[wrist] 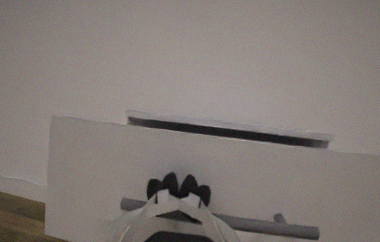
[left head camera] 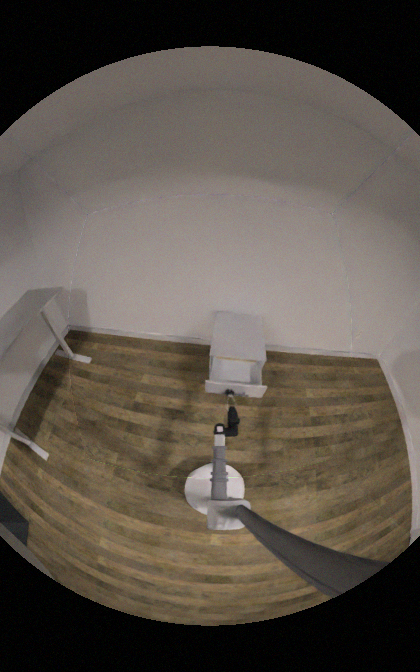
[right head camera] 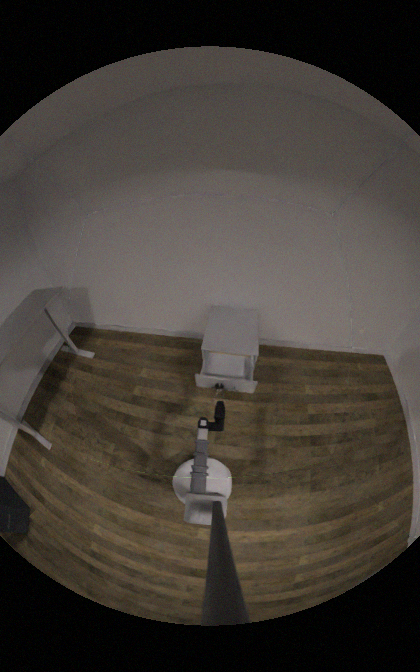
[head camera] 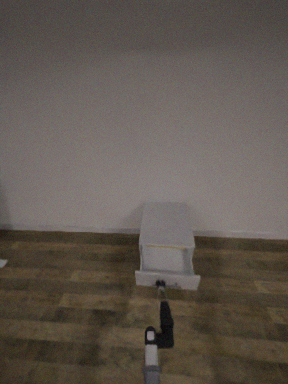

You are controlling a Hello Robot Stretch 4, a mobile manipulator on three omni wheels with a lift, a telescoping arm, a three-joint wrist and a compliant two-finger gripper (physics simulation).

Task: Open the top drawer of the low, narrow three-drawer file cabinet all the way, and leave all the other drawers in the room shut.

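Frame: origin at the robot's base, x back, y down, z right, level; metres.
Seen in the pictures: gripper, fingertip midpoint: (wrist: 179, 187) (head camera: 160, 280).
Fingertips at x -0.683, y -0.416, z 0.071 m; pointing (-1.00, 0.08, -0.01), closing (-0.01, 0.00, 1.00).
Note:
A point is followed by its place in that frame.
The low white file cabinet (head camera: 167, 220) @(x -1.163, y -0.493, z 0.174 m) (left head camera: 239, 335) (right head camera: 232, 327) stands against the far wall. Its top drawer (head camera: 167, 280) @(x -0.679, y -0.416, z 0.120 m) (left head camera: 236, 388) (right head camera: 226, 383) (wrist: 100, 165) @(x -0.693, y -0.425, z -0.022 m) stands far out from the body, and its inside shows in the head views. The lower drawers are hidden behind its front. My gripper (head camera: 160, 284) @(x -0.683, y -0.416, z 0.071 m) (left head camera: 230, 393) (right head camera: 219, 386) (wrist: 179, 187) @(x -0.683, y -0.416, z 0.071 m) is shut on the grey bar handle (wrist: 270, 227) @(x -0.641, y -0.401, z 0.159 m), left of the handle's middle in the wrist view. In the wrist view a dark gap shows between the drawer front and the cabinet body.
A white table (left head camera: 52, 330) (right head camera: 60, 327) with splayed legs stands at the left wall. A dark box (left head camera: 11, 520) (right head camera: 12, 507) is at the lower left. My round white base (left head camera: 197, 487) (right head camera: 220, 480) stands on the wooden floor (left head camera: 310, 450) in front of the cabinet.

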